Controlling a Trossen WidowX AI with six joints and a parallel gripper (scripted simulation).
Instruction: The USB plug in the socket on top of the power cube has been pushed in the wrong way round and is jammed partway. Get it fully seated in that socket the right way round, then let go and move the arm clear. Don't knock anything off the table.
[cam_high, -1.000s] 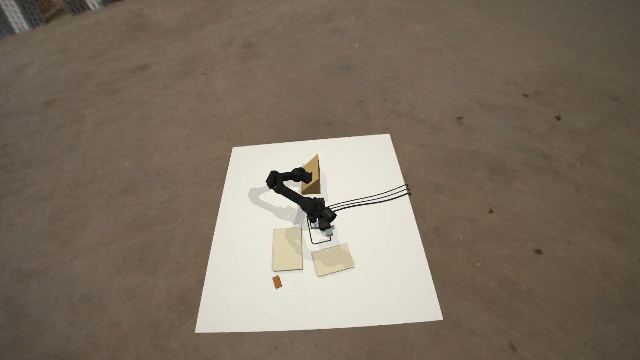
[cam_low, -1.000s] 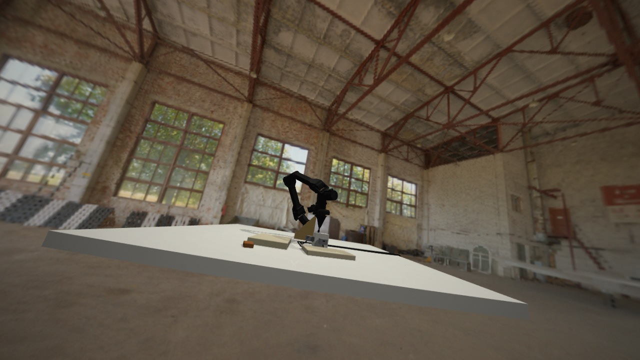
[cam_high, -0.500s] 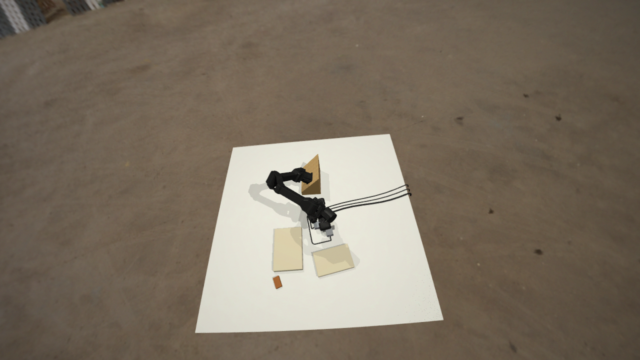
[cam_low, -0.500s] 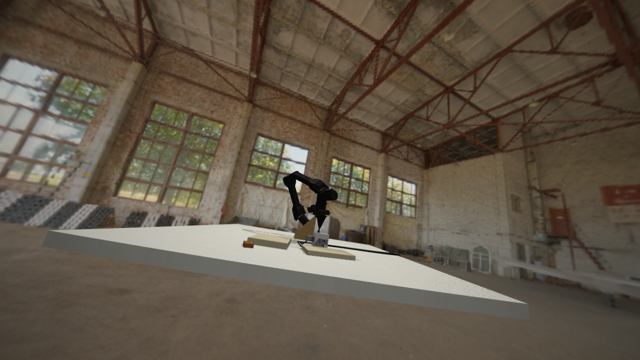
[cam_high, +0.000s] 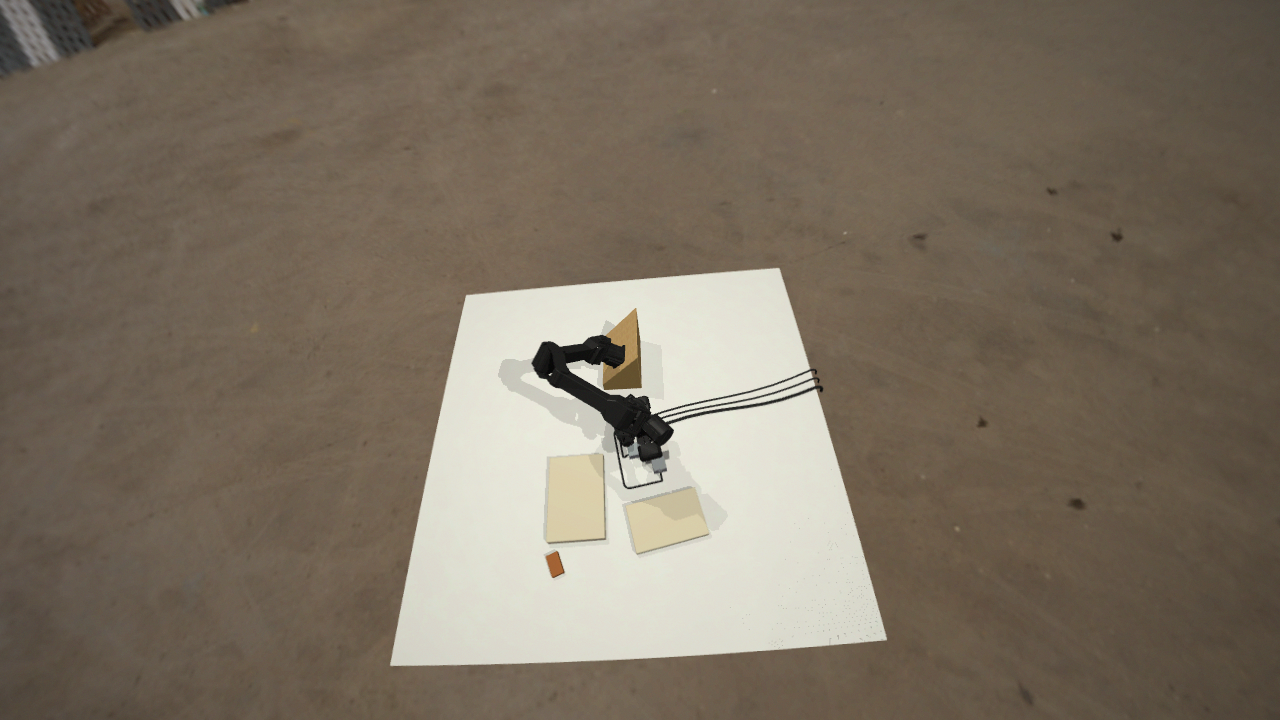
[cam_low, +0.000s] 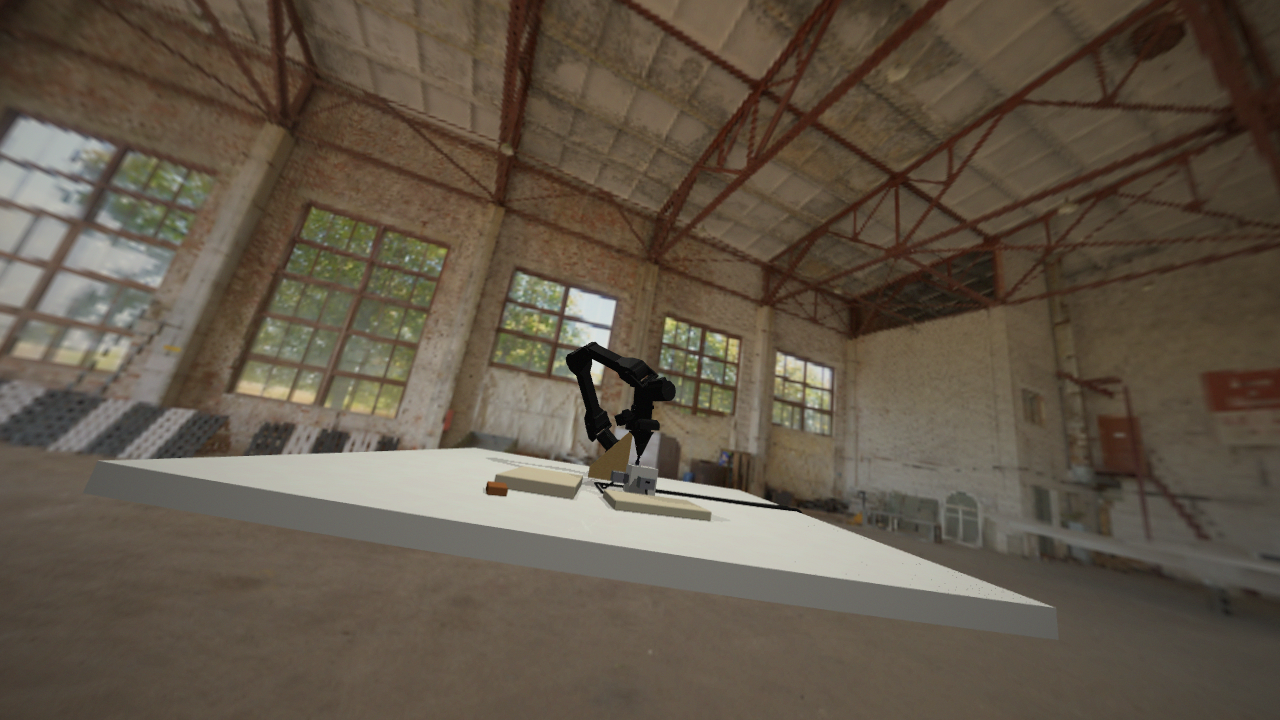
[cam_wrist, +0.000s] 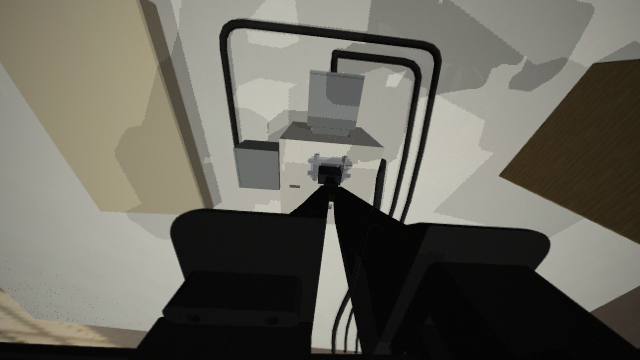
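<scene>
The black USB plug is 20 mm below my gripper tip. From my gripper tip the other things lie so: orange block: 340 mm ahead, 270 mm to the right, 100 mm below.
</scene>
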